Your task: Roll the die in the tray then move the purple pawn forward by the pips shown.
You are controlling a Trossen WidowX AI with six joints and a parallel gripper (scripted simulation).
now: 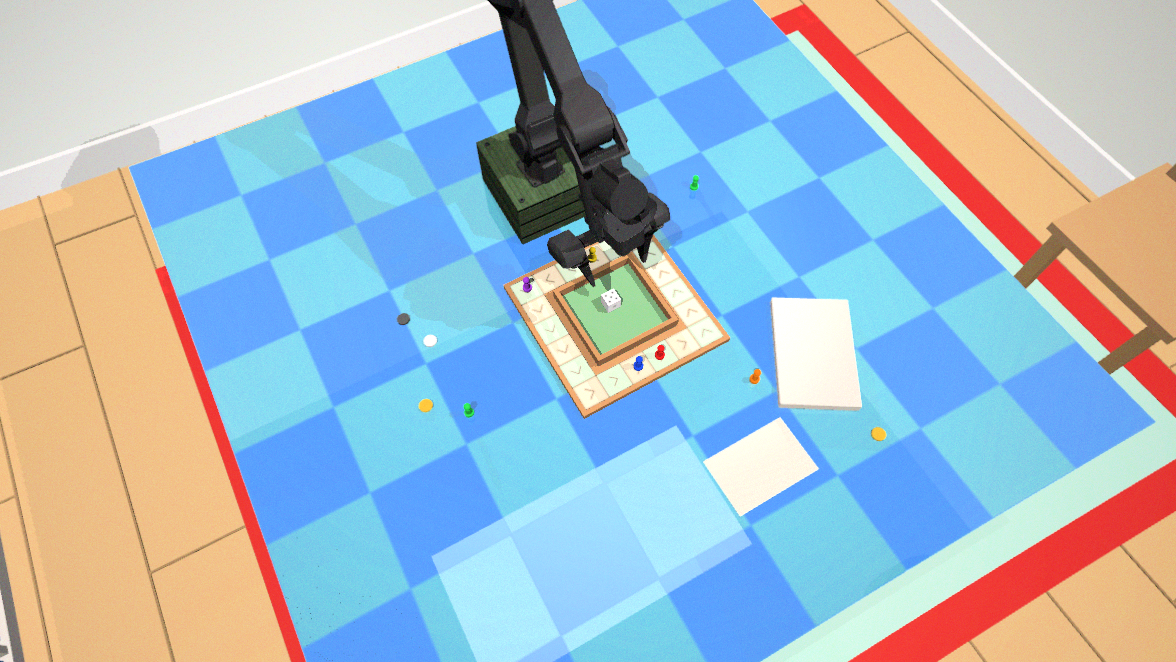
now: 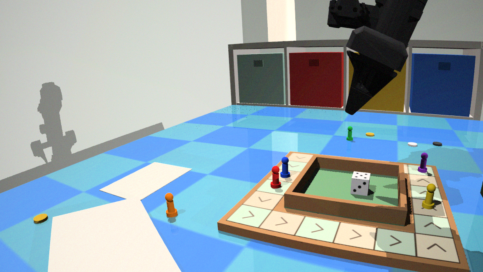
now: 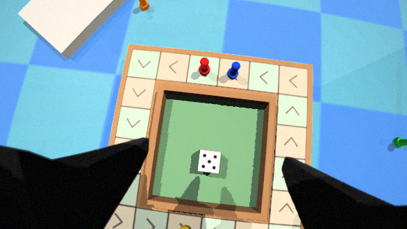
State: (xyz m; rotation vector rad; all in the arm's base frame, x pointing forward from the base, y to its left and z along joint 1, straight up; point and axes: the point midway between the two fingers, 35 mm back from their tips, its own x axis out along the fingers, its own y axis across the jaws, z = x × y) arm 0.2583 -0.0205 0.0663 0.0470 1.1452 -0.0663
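My gripper tip is 120 mm past the purple pawn, 100 mm to the left of it and 110 mm above it. Round my gripper tip: white die 20 mm behind, 110 mm below; then blue pawn 110 mm ahead, 30 mm to the right, 110 mm below; then green tray 130 mm below.
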